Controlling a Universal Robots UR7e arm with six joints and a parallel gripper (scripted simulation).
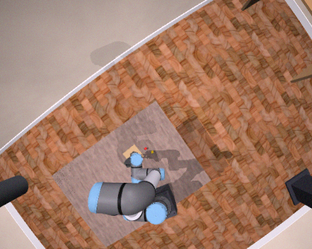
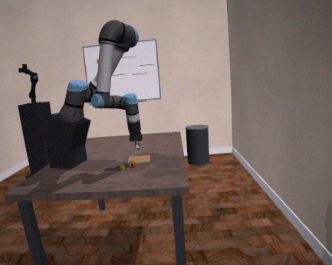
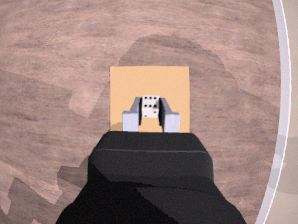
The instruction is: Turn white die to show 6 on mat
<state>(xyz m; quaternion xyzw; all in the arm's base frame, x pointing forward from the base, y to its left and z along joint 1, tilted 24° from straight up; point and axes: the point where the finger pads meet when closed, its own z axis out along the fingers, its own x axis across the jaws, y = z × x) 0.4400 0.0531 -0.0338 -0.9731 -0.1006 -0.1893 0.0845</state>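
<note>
My gripper is now 20 mm above the white die. Round my hand: yellow die: 60 mm behind, 160 mm to the right, 90 mm below; then red die: 120 mm to the right, 90 mm below; then tan mat: 100 mm below.
</note>
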